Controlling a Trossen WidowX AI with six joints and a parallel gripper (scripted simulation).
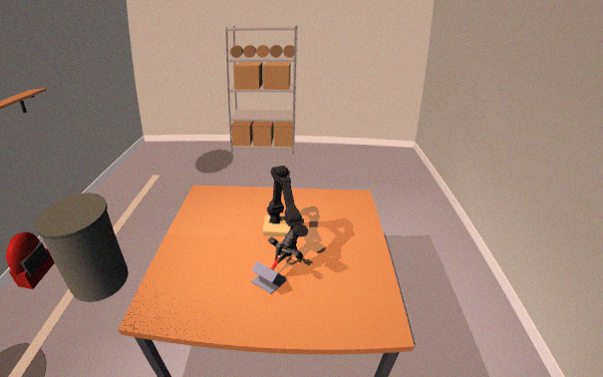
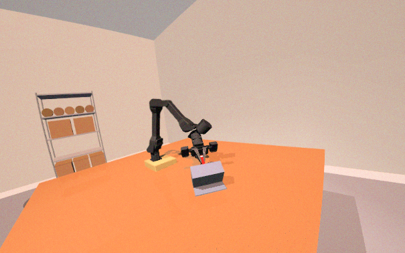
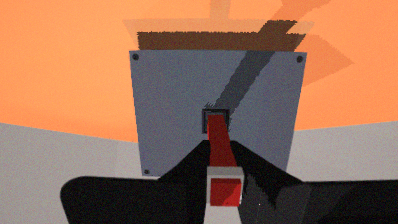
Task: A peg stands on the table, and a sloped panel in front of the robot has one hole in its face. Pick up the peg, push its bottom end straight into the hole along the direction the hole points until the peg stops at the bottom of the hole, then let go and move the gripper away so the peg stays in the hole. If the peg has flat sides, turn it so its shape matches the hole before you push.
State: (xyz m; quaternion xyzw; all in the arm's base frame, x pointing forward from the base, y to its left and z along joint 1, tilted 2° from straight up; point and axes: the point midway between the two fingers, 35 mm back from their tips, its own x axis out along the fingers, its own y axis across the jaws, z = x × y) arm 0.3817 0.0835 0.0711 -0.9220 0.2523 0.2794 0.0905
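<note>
The panel is 50 mm ahead of my gripper tip, 30 mm to the right of it and 40 mm below it. Also, from my gripper tip: peg (10 mm behind, 10 mm to the left, 10 mm above).
</note>
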